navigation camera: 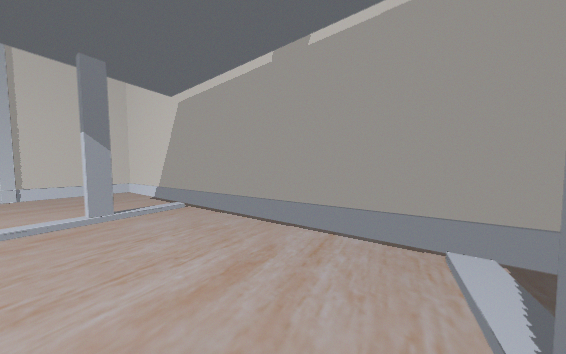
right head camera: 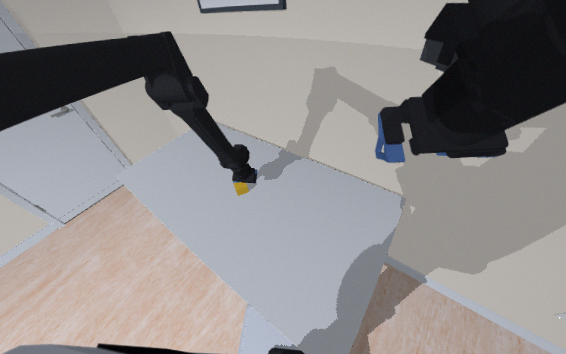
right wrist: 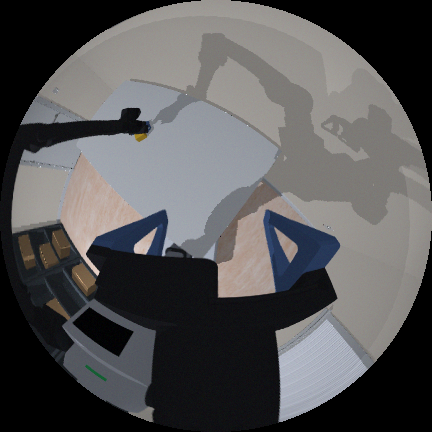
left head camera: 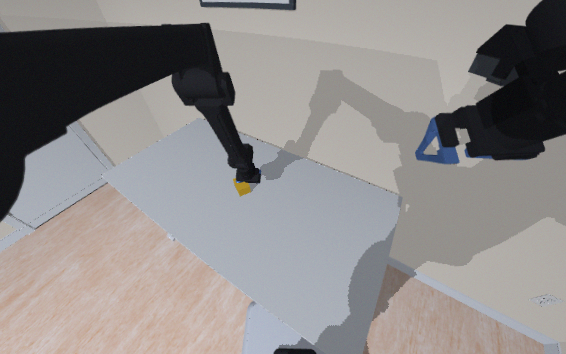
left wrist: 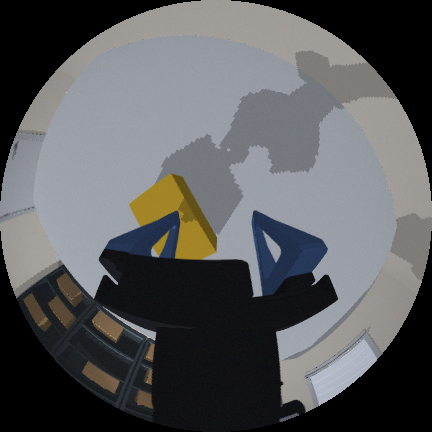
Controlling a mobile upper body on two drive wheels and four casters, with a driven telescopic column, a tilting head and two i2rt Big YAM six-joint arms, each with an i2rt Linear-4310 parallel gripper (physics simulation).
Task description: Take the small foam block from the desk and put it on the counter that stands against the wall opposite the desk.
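Frame: origin at the left arm's base, x back, y up, z left, level; metres.
Seen in the pictures: left gripper, fingertip midpoint: (right head camera: 248, 180) (right wrist: 144, 128) (left head camera: 250, 180) (left wrist: 215, 215); right gripper, fingertip midpoint: (right head camera: 406, 152) (right wrist: 215, 214) (left head camera: 441, 154).
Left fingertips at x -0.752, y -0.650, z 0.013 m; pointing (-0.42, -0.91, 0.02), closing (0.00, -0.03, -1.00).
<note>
A point is followed by its place in that frame.
The yellow foam block (left head camera: 242, 188) @[x -0.701, y -0.652, z 0.047 m] (right head camera: 241, 188) @[x -0.702, y -0.654, z 0.040 m] (left wrist: 172, 205) @[x -0.762, y -0.651, z 0.054 m] (right wrist: 140, 137) @[x -0.700, y -0.669, z 0.039 m] lies on the grey desk (left head camera: 300, 235) @[x -0.481, y -0.696, z -0.234 m] (right head camera: 295, 240) @[x -0.461, y -0.697, z -0.243 m] (left wrist: 125, 110) @[x -0.924, y -0.697, z 0.167 m] (right wrist: 165, 165) @[x -0.530, y -0.696, z -0.150 m]. My left gripper (left wrist: 215, 215) @[x -0.752, y -0.650, z 0.013 m] is open above the block; in the left wrist view the left-hand finger overlaps the block, and the gap between the fingertips lies to the right of most of it. In both head views the left gripper (left head camera: 248, 179) @[x -0.752, y -0.650, z 0.013 m] (right head camera: 245, 179) @[x -0.752, y -0.650, z 0.013 m] hides part of the block. My right gripper (right wrist: 215, 214) @[x -0.348, y -0.131, z -0.438 m] is open and empty, held high at the right of the head views. The counter does not show in the head views.
A wall stands behind the desk, with a picture frame (left head camera: 247, 6) @[x -1.189, y 0.008, z 0.013 m] (right head camera: 242, 9) @[x -1.186, y 0.008, z 0.007 m] on it. A door (right head camera: 55, 155) @[x -1.138, y -0.793, z 1.930 m] is at the left. A dark rack (left wrist: 75, 332) @[x 0.806, y -0.679, z 1.818 m] with brown boxes shows in the wrist views. A desk leg (navigation camera: 95, 175) @[x -1.050, y -1.214, z 0.601 m] stands in the navigation view.
</note>
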